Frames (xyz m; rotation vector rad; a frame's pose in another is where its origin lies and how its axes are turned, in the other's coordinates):
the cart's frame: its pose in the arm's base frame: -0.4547 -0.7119 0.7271 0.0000 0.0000 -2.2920
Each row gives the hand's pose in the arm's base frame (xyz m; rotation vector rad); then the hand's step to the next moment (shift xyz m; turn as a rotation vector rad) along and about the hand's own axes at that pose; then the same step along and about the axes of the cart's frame.
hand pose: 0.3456 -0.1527 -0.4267 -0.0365 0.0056 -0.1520
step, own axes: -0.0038 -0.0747 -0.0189 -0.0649 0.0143 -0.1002
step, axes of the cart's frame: 0.0655 0.0374 -0.0161 0.0262 -0.0606 -0.1005
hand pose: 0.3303 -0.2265 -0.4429 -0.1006 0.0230 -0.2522
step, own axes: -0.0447 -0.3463 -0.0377 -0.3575 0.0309 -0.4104
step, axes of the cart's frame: 0.3310 0.1173 -0.0016 0.1732 -0.3176 -0.4078
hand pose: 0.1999 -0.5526 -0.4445 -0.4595 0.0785 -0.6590
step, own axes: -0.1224 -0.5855 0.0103 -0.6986 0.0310 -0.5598
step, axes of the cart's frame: 0.5305 -0.1061 0.2554 0.2604 -0.6429 -0.5668
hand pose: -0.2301 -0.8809 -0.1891 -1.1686 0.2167 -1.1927
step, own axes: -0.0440 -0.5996 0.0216 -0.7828 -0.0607 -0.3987
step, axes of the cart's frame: 0.1634 -0.3443 0.4655 0.1203 -0.7426 -0.4578
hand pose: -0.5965 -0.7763 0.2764 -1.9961 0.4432 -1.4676
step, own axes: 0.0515 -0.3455 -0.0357 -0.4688 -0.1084 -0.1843
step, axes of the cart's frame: -0.1344 -0.1809 0.2693 -0.0098 -0.4569 -0.2379
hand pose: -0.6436 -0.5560 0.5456 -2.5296 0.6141 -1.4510
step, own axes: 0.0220 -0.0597 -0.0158 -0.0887 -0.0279 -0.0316
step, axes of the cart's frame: -0.0423 -0.0208 0.0455 -0.0099 -0.0871 -0.0442
